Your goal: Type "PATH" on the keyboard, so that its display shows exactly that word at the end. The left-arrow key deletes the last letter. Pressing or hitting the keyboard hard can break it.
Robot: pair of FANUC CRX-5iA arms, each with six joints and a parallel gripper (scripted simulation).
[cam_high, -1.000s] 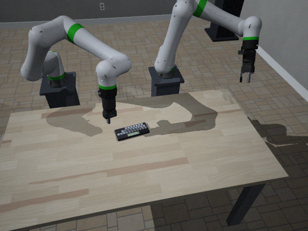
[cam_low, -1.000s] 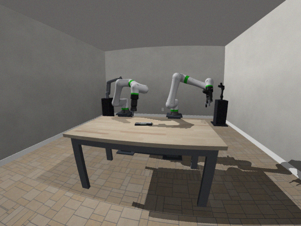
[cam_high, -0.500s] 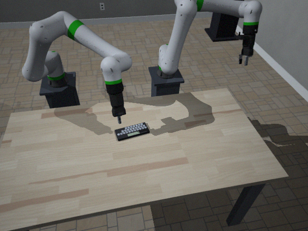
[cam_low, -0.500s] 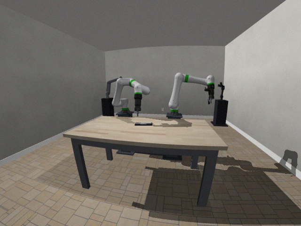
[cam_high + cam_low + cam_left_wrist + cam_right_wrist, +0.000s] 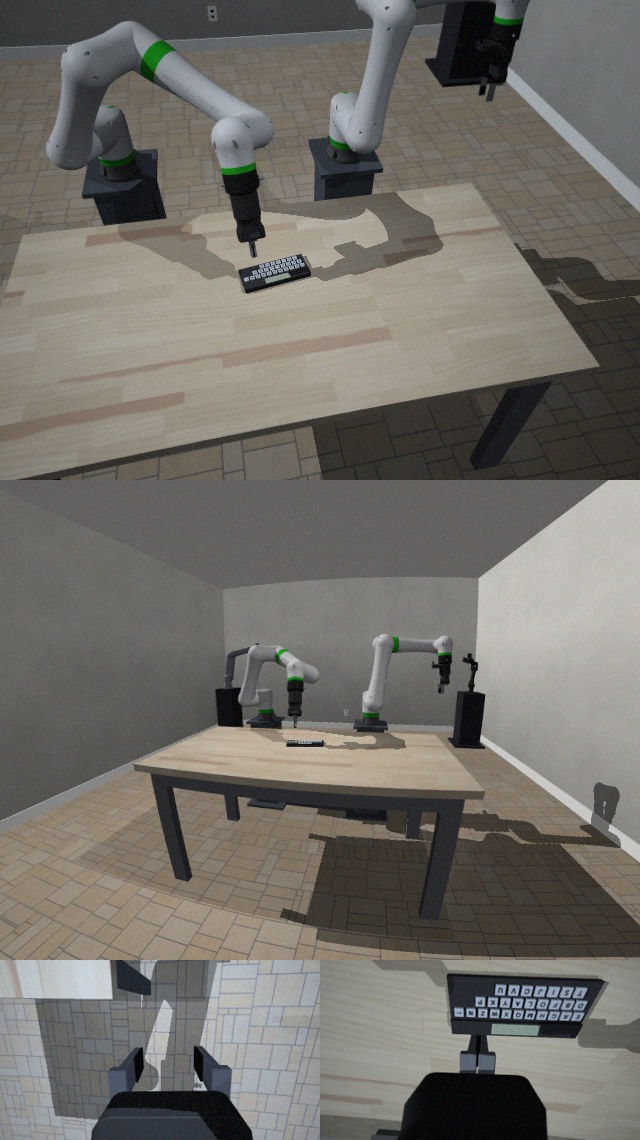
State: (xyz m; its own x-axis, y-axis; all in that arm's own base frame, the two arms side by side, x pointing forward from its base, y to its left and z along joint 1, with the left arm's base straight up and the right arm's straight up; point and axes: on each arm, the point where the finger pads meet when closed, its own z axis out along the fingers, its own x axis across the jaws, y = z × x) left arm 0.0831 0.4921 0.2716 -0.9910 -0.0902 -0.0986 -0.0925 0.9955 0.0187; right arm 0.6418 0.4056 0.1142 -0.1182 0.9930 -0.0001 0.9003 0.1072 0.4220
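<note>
The left-arrow key lies 2 cm ahead of my right hand, 3 cm to the right of it and 10 cm below it. From my right hand the other things lie so: h key: 9 cm to the left, 10 cm below.
</note>
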